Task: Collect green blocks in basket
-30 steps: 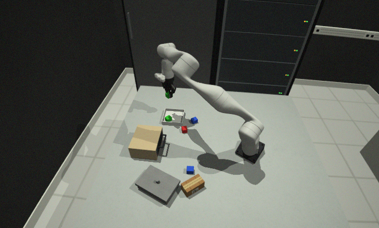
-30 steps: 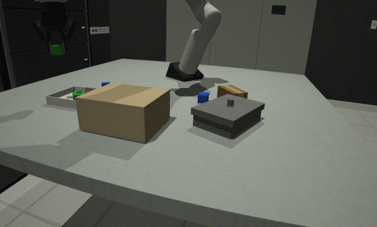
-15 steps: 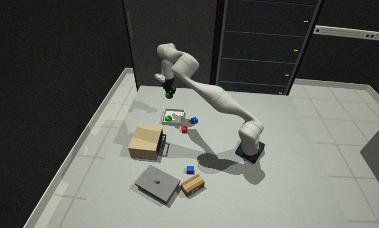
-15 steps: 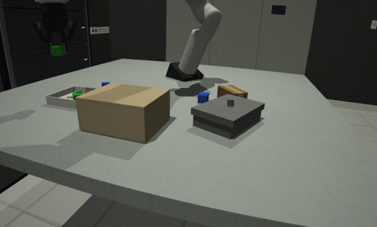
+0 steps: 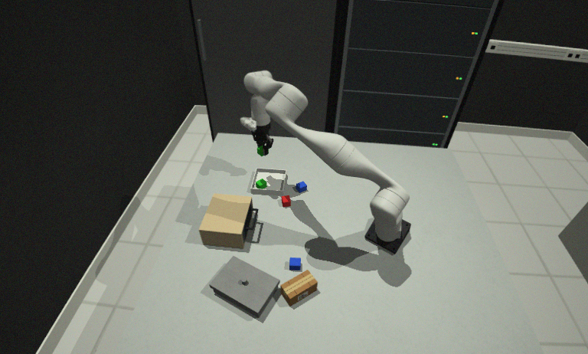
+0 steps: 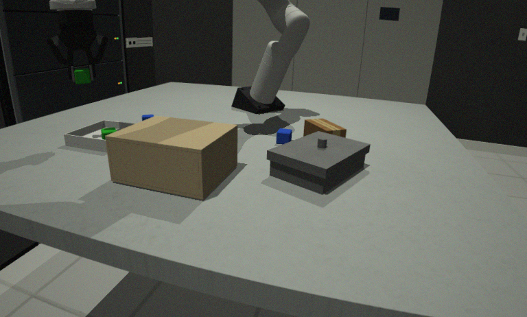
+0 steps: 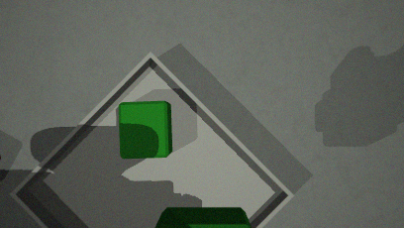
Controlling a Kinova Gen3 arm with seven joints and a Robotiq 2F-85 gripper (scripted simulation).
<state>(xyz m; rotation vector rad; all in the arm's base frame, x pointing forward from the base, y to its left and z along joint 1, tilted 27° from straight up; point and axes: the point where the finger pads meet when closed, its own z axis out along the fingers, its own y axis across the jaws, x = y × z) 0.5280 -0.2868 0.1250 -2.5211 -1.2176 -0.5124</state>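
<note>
Right now my hand is 16 cm above the basket, 3 cm to the right of it and 3 cm past it. Round my hand: light wooden cabinet (31 cm to the left, 13 cm below, 4 cm ahead); cabinet drawer (31 cm to the left, 13 cm below, 3 cm ahead); red block (16 cm below, 14 cm behind, 13 cm to the left).
</note>
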